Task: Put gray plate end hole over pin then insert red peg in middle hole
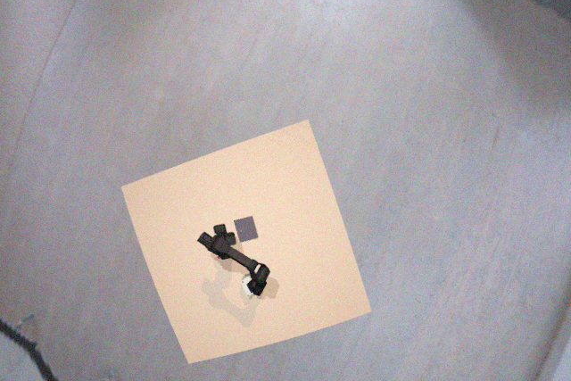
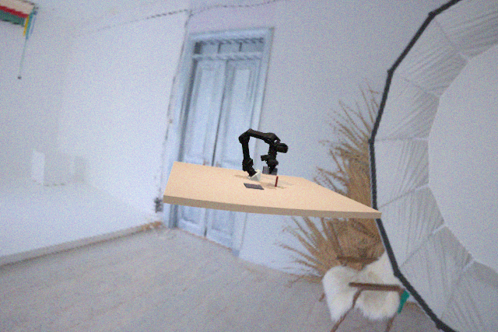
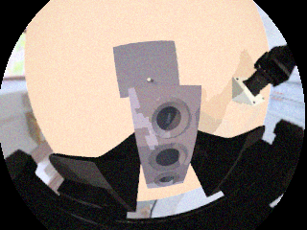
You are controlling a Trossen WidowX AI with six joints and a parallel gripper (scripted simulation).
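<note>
Right now the base is 100 mm below my gripper tip, 80 mm to the right of it and 20 mm behind it. Round my gripper tip: gray plate: 30 mm above; then red peg: 110 mm to the left, 90 mm behind, 70 mm below.
</note>
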